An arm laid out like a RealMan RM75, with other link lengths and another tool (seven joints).
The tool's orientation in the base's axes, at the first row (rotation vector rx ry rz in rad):
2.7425 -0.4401 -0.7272
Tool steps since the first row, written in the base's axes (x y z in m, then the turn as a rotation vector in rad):
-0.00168 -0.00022 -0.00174 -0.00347 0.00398 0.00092
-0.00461 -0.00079 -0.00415 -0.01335 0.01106 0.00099
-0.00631 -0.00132 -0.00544 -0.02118 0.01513 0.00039
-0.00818 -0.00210 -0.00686 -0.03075 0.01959 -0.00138
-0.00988 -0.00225 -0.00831 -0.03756 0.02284 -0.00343
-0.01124 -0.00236 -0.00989 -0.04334 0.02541 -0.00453
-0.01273 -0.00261 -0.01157 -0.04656 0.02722 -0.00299
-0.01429 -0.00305 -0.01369 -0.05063 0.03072 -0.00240
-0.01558 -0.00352 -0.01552 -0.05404 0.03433 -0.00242
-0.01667 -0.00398 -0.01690 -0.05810 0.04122 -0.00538
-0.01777 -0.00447 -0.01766 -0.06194 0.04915 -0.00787
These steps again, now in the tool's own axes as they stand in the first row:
-0.00056 -0.00001 0.00236 -0.00469 -0.00258 0.00031
-0.00173 0.00036 0.00600 -0.01541 -0.00688 0.00408
-0.00239 0.00080 0.00805 -0.02308 -0.00910 0.00790
-0.00305 0.00145 0.01034 -0.03182 -0.01167 0.01352
-0.00377 0.00148 0.01246 -0.03772 -0.01384 0.01817
-0.00417 0.00136 0.01451 -0.04294 -0.01529 0.02161
-0.00459 0.00136 0.01673 -0.04692 -0.01573 0.02166
-0.00480 0.00140 0.01939 -0.05178 -0.01785 0.02264
-0.00491 0.00151 0.02167 -0.05588 -0.02042 0.02377
-0.00505 0.00172 0.02347 -0.06040 -0.02683 0.02711
-0.00546 0.00216 0.02476 -0.06532 -0.03409 0.02976

